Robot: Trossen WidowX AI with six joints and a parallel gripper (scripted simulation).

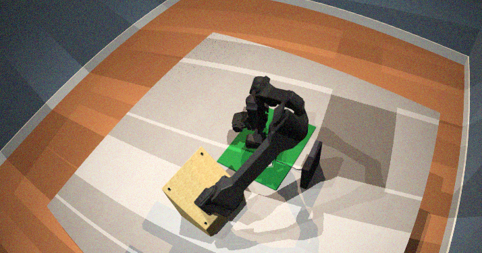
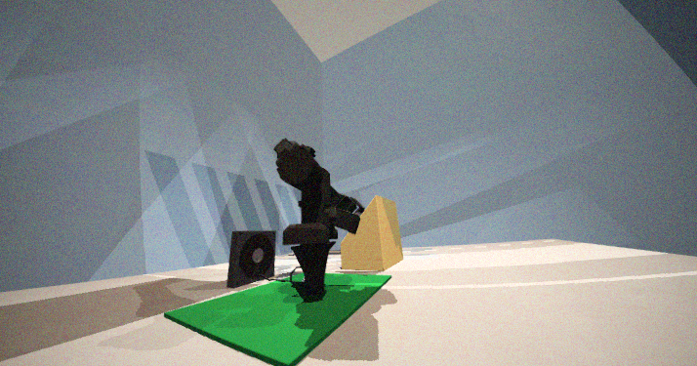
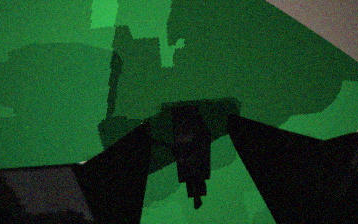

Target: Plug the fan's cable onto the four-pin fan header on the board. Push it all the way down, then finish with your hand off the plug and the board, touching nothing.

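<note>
The green board lies 3 cm to the right of my gripper tip and 3 cm below it. Also, from my gripper tip: black fan: 3 cm behind, 22 cm to the right, 4 cm above; then four-pin header: 6 cm behind, 8 cm to the right, 2 cm below; then fan plug: 1 cm to the right, 1 cm above.
</note>
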